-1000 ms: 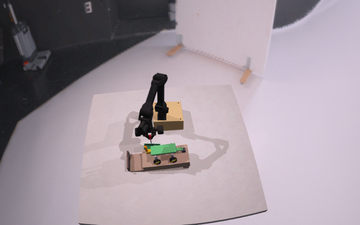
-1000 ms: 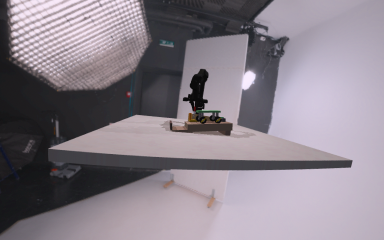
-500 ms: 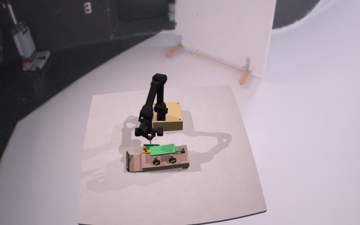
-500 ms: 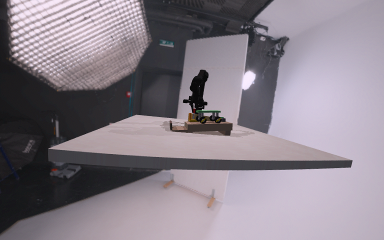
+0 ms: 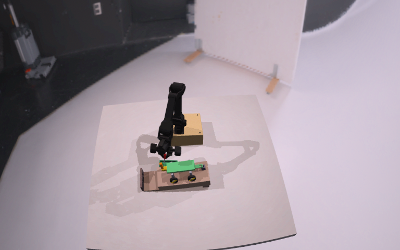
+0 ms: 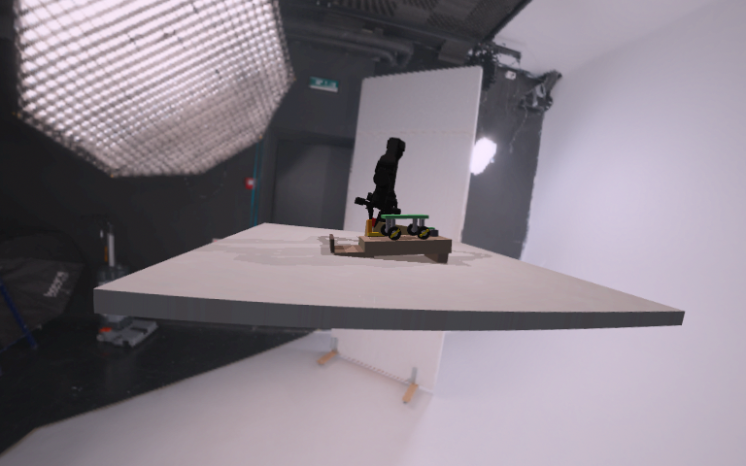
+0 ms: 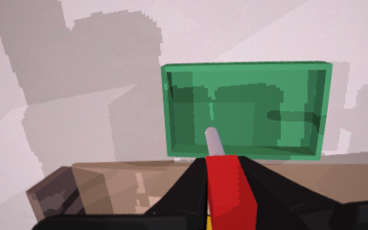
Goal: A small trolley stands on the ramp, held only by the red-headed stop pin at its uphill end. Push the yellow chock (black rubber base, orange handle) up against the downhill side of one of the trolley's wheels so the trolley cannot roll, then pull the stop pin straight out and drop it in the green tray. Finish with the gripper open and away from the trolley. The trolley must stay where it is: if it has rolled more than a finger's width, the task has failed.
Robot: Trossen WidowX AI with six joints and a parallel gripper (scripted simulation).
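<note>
My gripper tip is now 100 mm above the green tray and 10 mm to the right of it. From my gripper tip the other things lie so: yellow chock: 70 mm ahead, 10 mm to the left, 10 mm below; trolley: 110 mm to the left, 110 mm ahead, 20 mm above; red-headed stop pin: right at my gripper tip.
</note>
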